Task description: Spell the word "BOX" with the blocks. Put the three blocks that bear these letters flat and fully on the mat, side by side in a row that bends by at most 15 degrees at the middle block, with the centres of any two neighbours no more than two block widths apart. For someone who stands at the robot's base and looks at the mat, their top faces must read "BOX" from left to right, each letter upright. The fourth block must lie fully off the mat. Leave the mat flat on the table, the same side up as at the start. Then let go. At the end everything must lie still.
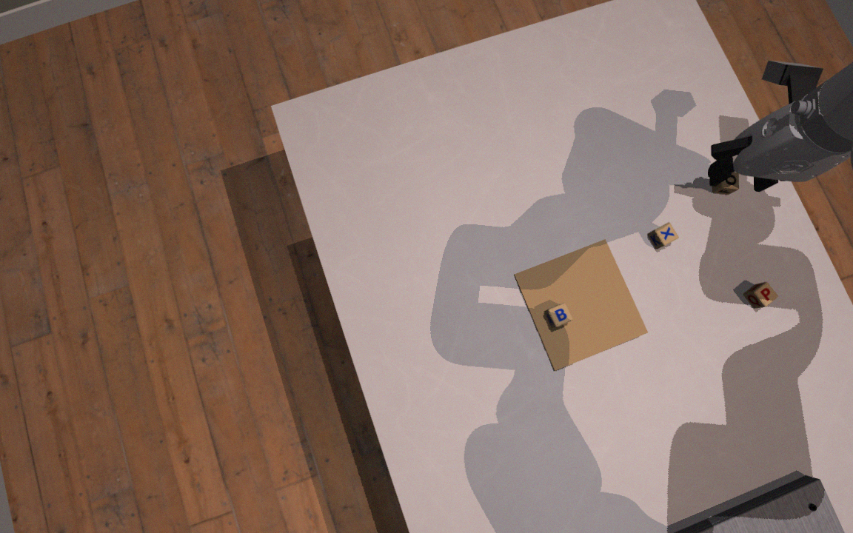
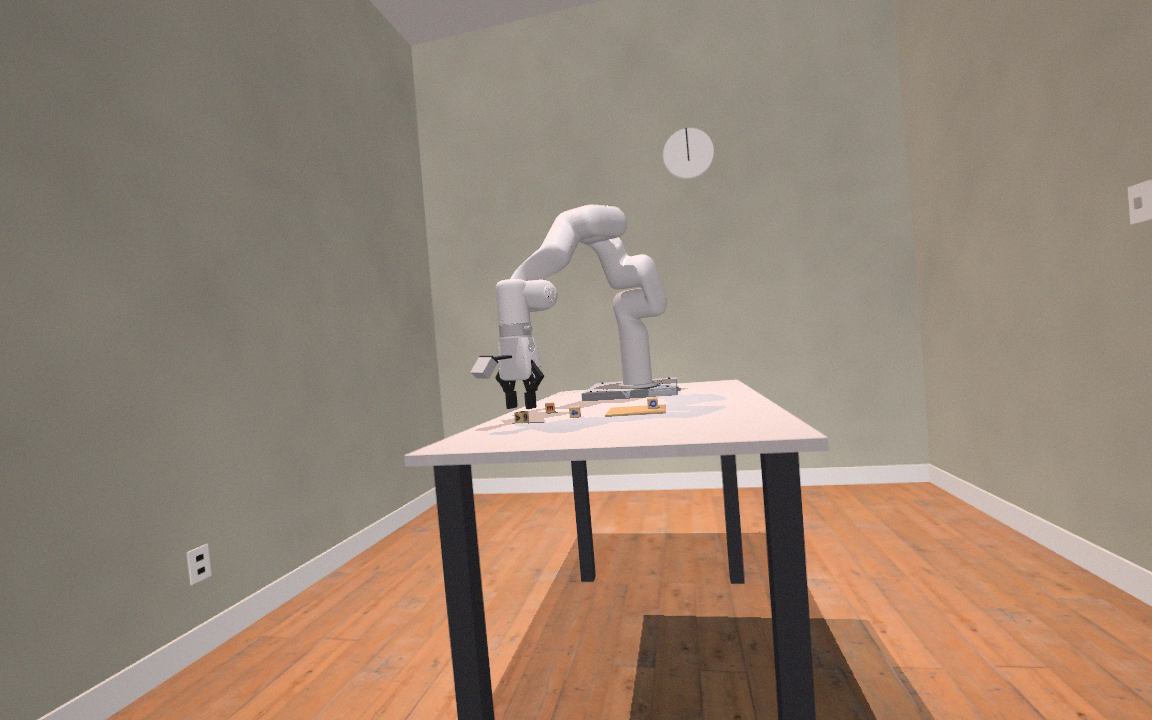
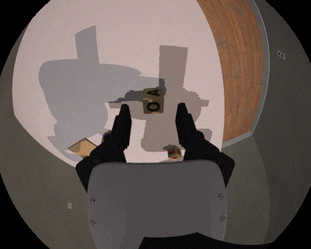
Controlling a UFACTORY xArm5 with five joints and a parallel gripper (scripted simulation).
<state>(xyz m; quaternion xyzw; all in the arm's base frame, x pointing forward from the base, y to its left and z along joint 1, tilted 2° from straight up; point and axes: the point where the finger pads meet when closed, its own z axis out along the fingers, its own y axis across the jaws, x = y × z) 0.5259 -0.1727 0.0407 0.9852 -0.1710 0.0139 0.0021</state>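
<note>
My hand is 120 mm past the tan mat, 250 mm to the right of it and 50 mm above it.
</note>
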